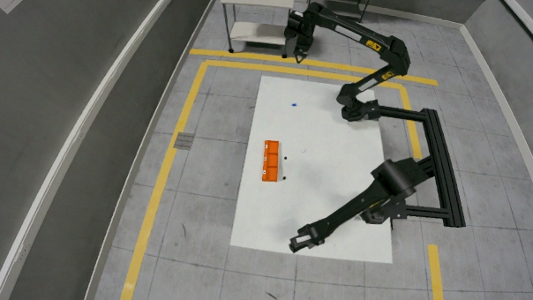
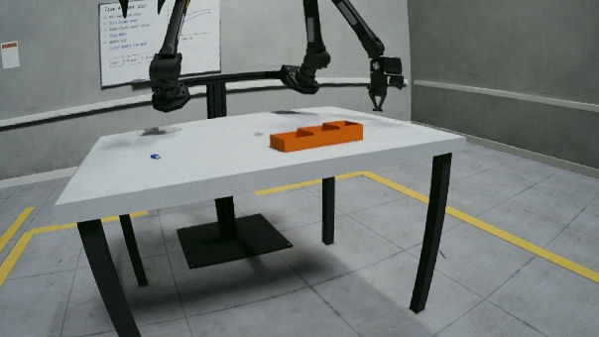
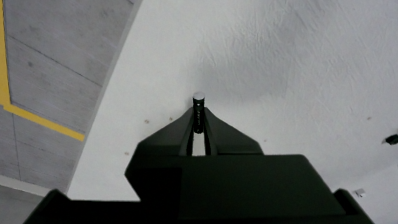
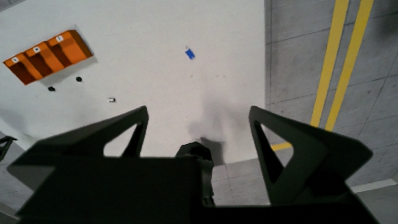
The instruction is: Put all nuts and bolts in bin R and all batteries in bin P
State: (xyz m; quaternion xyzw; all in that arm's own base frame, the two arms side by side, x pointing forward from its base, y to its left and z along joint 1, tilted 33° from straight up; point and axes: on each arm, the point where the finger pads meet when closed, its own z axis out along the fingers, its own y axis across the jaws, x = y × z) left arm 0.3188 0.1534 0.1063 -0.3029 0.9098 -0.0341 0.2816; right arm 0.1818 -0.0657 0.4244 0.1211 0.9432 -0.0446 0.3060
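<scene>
My left hand is 17 cm short of the orange bin, 43 cm to the left of it and 3 cm above it. The rest, counted from my left hand: pale part (3 cm behind, 50 cm to the right, 4 cm below); then blue item (2 cm ahead, 85 cm to the right, 5 cm below); then black elongated item (right at my left hand).
</scene>
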